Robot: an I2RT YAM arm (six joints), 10 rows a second.
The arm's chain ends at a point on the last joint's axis. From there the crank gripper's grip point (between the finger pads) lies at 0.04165 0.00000 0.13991 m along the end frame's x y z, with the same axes.
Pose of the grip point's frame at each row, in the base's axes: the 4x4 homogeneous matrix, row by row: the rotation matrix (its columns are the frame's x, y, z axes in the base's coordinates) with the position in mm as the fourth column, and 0 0 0 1 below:
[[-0.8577 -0.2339 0.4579 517.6], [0.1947 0.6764 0.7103 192.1], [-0.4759 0.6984 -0.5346 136.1], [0 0 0 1]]
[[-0.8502 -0.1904 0.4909 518.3], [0.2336 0.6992 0.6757 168.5], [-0.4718 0.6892 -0.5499 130.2], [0 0 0 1]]
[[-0.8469 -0.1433 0.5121 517.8], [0.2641 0.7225 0.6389 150.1], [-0.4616 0.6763 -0.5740 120.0], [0 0 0 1]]
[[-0.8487 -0.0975 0.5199 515.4], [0.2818 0.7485 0.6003 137.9], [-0.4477 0.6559 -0.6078 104.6], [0 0 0 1]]
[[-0.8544 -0.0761 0.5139 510.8], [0.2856 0.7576 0.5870 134.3], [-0.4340 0.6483 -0.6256 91.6], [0 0 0 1]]
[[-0.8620 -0.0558 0.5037 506.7], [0.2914 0.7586 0.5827 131.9], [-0.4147 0.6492 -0.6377 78.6], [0 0 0 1]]
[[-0.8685 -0.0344 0.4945 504.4], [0.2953 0.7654 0.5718 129.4], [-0.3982 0.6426 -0.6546 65.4], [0 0 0 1]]
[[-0.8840 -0.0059 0.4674 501.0], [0.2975 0.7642 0.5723 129.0], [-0.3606 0.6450 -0.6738 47.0], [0 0 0 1]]
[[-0.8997 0.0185 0.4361 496.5], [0.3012 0.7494 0.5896 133.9], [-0.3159 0.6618 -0.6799 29.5], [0 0 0 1]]
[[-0.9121 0.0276 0.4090 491.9], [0.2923 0.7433 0.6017 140.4], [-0.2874 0.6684 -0.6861 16.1], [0 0 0 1]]
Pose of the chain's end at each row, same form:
[[-0.8577 -0.2339 0.4579 489.3], [0.1947 0.6764 0.7103 84.6], [-0.4759 0.6984 -0.5346 230.7], [0 0 0 1]]
[[-0.8502 -0.1904 0.4909 485.0], [0.2336 0.6992 0.6757 64.2], [-0.4718 0.6892 -0.5499 226.8], [0 0 0 1]]
[[-0.8469 -0.1433 0.5121 481.4], [0.2641 0.7225 0.6389 49.7], [-0.4616 0.6763 -0.5740 219.5], [0 0 0 1]]
[[-0.8487 -0.0975 0.5199 478.0], [0.2818 0.7485 0.6003 42.2], [-0.4477 0.6559 -0.6078 208.3], [0 0 0 1]]
[[-0.8544 -0.0761 0.5139 474.5], [0.2856 0.7576 0.5870 40.3], [-0.4340 0.6483 -0.6256 197.2], [0 0 0 1]]
[[-0.8620 -0.0558 0.5037 472.1], [0.2914 0.7586 0.5827 38.2], [-0.4147 0.6492 -0.6377 185.1], [0 0 0 1]]
[[-0.8685 -0.0344 0.4945 471.4], [0.2953 0.7654 0.5718 37.1], [-0.3982 0.6426 -0.6546 173.6], [0 0 0 1]]
[[-0.8840 -0.0059 0.4674 472.4], [0.2975 0.7642 0.5723 36.5], [-0.3606 0.6450 -0.6738 156.3], [0 0 0 1]]
[[-0.8997 0.0185 0.4361 473.0], [0.3012 0.7494 0.5896 38.9], [-0.3159 0.6618 -0.6799 137.8], [0 0 0 1]]
[[-0.9121 0.0276 0.4090 472.7], [0.2923 0.7433 0.6017 44.0], [-0.2874 0.6684 -0.6861 124.1], [0 0 0 1]]

